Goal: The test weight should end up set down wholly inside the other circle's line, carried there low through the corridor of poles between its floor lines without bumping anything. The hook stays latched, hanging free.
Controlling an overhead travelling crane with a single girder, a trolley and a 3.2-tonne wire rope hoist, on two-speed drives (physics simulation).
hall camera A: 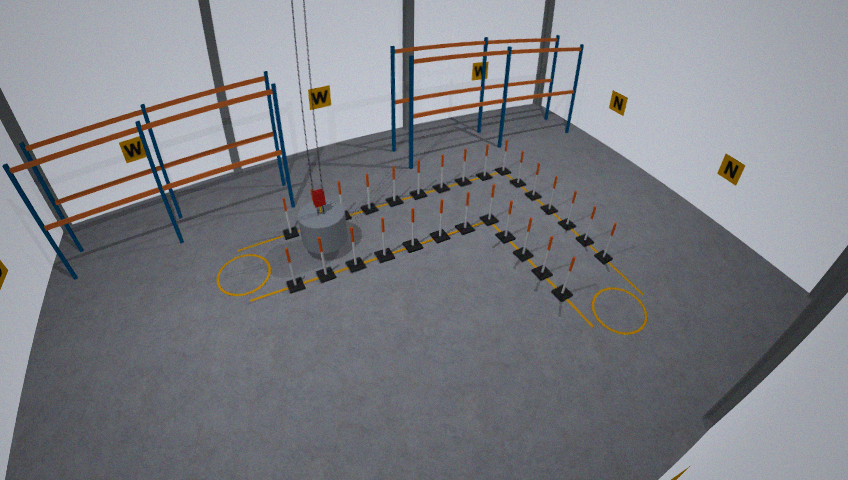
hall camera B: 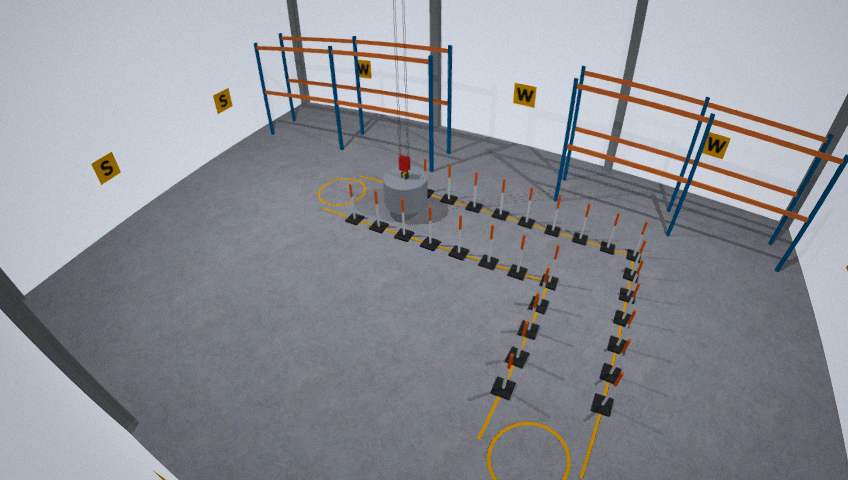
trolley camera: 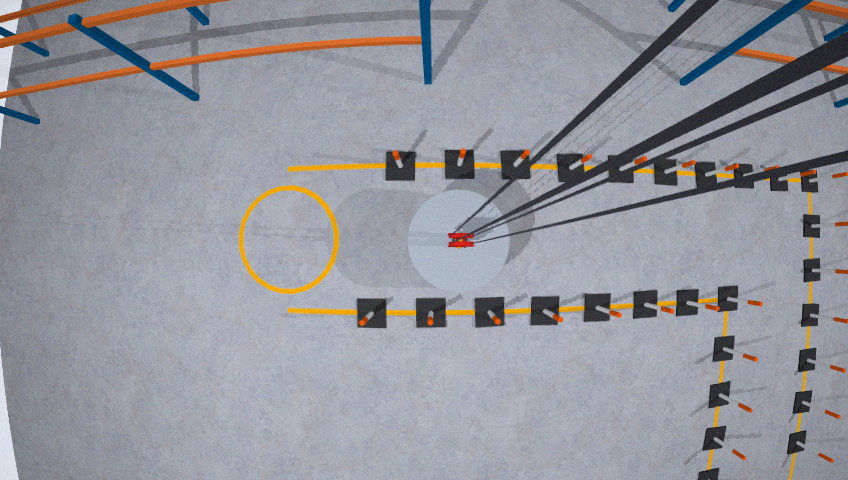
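The grey round test weight (hall camera A: 324, 233) (hall camera B: 405, 195) (trolley camera: 437, 264) hangs upright, low above the floor, in the long arm of the corridor. My hook (hall camera A: 320, 209) (hall camera B: 404, 174) (trolley camera: 460, 240), under the red block, is shut on the weight at its top middle. Poles (hall camera A: 412, 228) (hall camera B: 460, 231) stand in rows on both sides; in the trolley view the weight shows between the rows, with floor visible on each side. The circle (hall camera A: 217, 275) (hall camera B: 318, 193) (trolley camera: 240, 239) at this arm's end lies beyond the weight's edge. The other circle (hall camera A: 592, 310) (hall camera B: 528, 423) lies at the short arm's end.
Yellow floor lines (hall camera A: 261, 243) (trolley camera: 333, 167) run under the pole bases and on past the end poles. A blue and orange rack (hall camera A: 160, 184) (hall camera B: 430, 113) (trolley camera: 426, 41) and a second rack (hall camera A: 410, 113) (hall camera B: 690, 175) stand by the W wall, outside the corridor.
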